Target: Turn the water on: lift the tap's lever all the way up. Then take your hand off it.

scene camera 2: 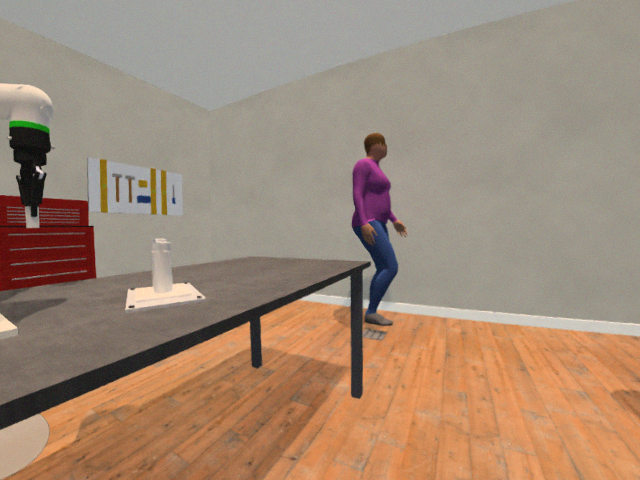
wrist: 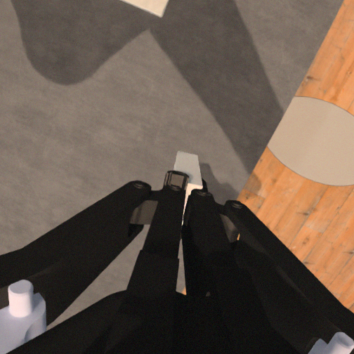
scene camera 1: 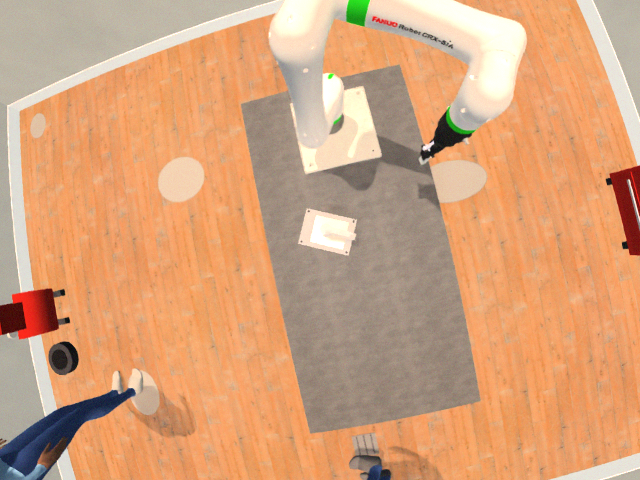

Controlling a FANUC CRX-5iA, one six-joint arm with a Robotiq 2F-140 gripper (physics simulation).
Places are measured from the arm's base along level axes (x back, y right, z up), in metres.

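Pixels of known places: gripper, fingertip midpoint: (scene camera 2: pixel 33 228) (scene camera 1: pixel 421 161).
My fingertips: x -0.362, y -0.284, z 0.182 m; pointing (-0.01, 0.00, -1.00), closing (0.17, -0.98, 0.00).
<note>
Behind a point stands the place of what it marks.
The white tap (scene camera 1: pixel 338 235) {x -0.556, y 0.095, z 0.141 m} (scene camera 2: pixel 161 266) {x -0.510, y 0.158, z 0.070 m} stands upright on its pale base plate (scene camera 1: pixel 306 232) {x -0.502, y 0.234, z -0.008 m} (scene camera 2: pixel 136 304) {x -0.427, y 0.185, z -0.007 m}, which lies on the grey table. The lever is hard to tell from the tap's body; a small block shows at the tap's top in scene camera 2, and its angle cannot be made out. My gripper (scene camera 1: pixel 423 159) {x -0.362, y -0.284, z 0.182 m} (scene camera 2: pixel 32 219) {x -0.362, y -0.284, z 0.182 m} (wrist: pixel 183 168) is shut and empty, its pale fingertips together. It hangs above the table near the long edge, well apart from the tap, higher than the tap's top in scene camera 2. The tap does not show in the wrist view.
The robot's square mounting plate (scene camera 1: pixel 369 147) {x -0.184, y -0.153, z -0.001 m} lies on the table (scene camera 1: pixel 382 330) {x -1.031, y -0.001, z -0.015 m} (scene camera 2: pixel 289 266) {x -1.152, y 0.142, z -0.015 m} near the tap. A person in purple (scene camera 2: pixel 373 191) stands beyond the table's far end. A person in blue trousers (scene camera 1: pixel 77 413) is at the lower left. A red cabinet (scene camera 1: pixel 625 217) (scene camera 2: pixel 46 258) stands apart.
</note>
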